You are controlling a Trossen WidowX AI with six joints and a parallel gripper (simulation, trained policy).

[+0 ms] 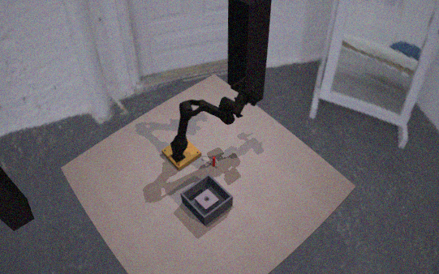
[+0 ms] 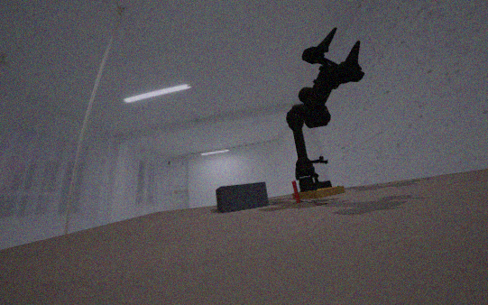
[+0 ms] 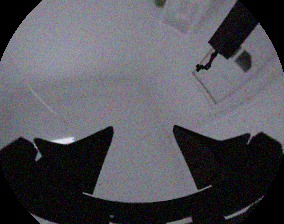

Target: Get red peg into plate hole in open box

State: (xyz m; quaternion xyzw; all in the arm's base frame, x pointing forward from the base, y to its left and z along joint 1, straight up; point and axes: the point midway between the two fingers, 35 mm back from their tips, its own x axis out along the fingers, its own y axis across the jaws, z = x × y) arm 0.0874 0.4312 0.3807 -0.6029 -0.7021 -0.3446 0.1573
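The red peg lies 39 cm below my gripper tip, 32 cm to the right of it and 8 cm ahead of it. From my gripper tip the other things lie so: plate (50 cm to the right, 39 cm below, 26 cm ahead); then box (50 cm to the right, 41 cm below, 26 cm ahead).
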